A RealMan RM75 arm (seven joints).
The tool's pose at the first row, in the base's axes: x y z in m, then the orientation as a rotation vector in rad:
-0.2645 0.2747 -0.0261 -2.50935 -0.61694 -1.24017
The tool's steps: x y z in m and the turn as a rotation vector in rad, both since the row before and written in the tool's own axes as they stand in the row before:
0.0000 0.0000 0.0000 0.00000 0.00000 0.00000
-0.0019 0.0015 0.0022 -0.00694 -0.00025 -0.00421
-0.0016 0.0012 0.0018 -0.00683 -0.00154 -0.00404
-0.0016 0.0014 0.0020 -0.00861 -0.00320 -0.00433
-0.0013 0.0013 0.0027 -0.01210 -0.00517 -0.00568
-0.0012 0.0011 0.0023 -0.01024 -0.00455 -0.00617
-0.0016 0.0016 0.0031 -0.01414 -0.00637 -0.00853
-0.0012 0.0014 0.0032 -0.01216 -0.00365 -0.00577
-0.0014 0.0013 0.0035 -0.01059 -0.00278 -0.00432
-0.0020 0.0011 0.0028 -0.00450 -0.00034 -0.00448
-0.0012 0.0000 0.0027 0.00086 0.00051 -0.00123
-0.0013 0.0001 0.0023 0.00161 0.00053 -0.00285
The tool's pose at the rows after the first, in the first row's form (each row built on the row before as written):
-0.2645 0.2747 -0.0261 -2.50935 -0.61694 -1.24017
-0.2633 0.2738 -0.0290 -2.51516 -0.61934 -1.24559
-0.2623 0.2731 -0.0314 -2.52188 -0.62187 -1.24937
-0.2611 0.2723 -0.0339 -2.53133 -0.62432 -1.25238
-0.2593 0.2719 -0.0366 -2.54514 -0.62737 -1.25565
-0.2578 0.2715 -0.0390 -2.55697 -0.63184 -1.25864
-0.2557 0.2708 -0.0422 -2.57338 -0.63806 -1.26263
-0.2535 0.2704 -0.0451 -2.58605 -0.64093 -1.26777
-0.2512 0.2701 -0.0483 -2.59676 -0.64238 -1.27251
-0.2498 0.2695 -0.0516 -2.60065 -0.64650 -1.27632
-0.2485 0.2700 -0.0542 -2.59956 -0.64852 -1.27674
-0.2475 0.2703 -0.0566 -2.59786 -0.65313 -1.27716

